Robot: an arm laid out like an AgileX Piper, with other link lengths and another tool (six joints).
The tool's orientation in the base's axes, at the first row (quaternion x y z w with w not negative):
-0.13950, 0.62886, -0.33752, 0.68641
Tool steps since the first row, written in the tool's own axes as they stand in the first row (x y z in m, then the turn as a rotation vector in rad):
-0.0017, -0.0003, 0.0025, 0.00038, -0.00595, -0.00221
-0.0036, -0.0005, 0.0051, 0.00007, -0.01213, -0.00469
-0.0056, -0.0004, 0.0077, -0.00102, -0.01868, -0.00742
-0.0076, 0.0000, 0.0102, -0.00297, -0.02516, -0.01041
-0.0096, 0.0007, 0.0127, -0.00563, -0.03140, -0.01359
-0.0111, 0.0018, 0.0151, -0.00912, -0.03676, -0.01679
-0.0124, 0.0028, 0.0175, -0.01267, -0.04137, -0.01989
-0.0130, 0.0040, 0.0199, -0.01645, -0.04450, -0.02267
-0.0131, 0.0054, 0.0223, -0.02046, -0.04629, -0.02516
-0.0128, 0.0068, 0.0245, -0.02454, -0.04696, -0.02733
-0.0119, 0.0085, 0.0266, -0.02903, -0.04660, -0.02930
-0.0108, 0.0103, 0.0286, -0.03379, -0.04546, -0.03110
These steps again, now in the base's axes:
0.0023, 0.0003, 0.0019, -0.00384, -0.00409, 0.00300
0.0048, 0.0007, 0.0039, -0.00798, -0.00785, 0.00662
0.0074, 0.0015, 0.0059, -0.01246, -0.01132, 0.01103
0.0099, 0.0025, 0.0076, -0.01716, -0.01413, 0.01601
0.0125, 0.0037, 0.0091, -0.02195, -0.01626, 0.02136
0.0152, 0.0049, 0.0100, -0.02649, -0.01722, 0.02680
0.0178, 0.0059, 0.0108, -0.03072, -0.01761, 0.03185
0.0204, 0.0066, 0.0109, -0.03421, -0.01684, 0.03621
0.0232, 0.0071, 0.0105, -0.03703, -0.01501, 0.03997
0.0257, 0.0075, 0.0098, -0.03923, -0.01239, 0.04315
0.0281, 0.0076, 0.0084, -0.04093, -0.00880, 0.04605
0.0306, 0.0078, 0.0068, -0.04223, -0.00450, 0.04870

